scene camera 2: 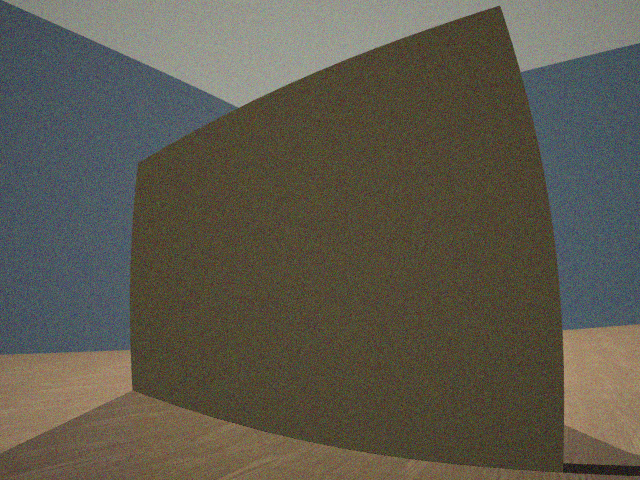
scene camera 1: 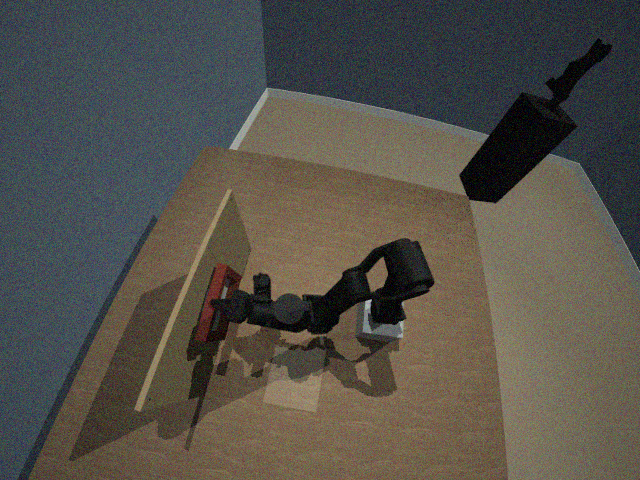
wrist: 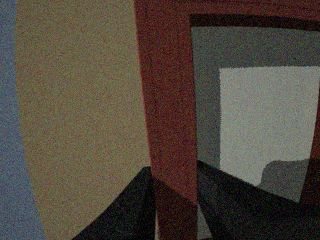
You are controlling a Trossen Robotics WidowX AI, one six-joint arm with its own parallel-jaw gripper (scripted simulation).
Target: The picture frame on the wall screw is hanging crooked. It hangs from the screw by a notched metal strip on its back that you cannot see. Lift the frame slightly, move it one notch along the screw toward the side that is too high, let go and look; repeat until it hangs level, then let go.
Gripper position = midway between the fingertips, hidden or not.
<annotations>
my gripper: scene camera 1 212, 302; wrist 172, 172; not seen in scene camera 2 (hidden by a wall panel)
</annotations>
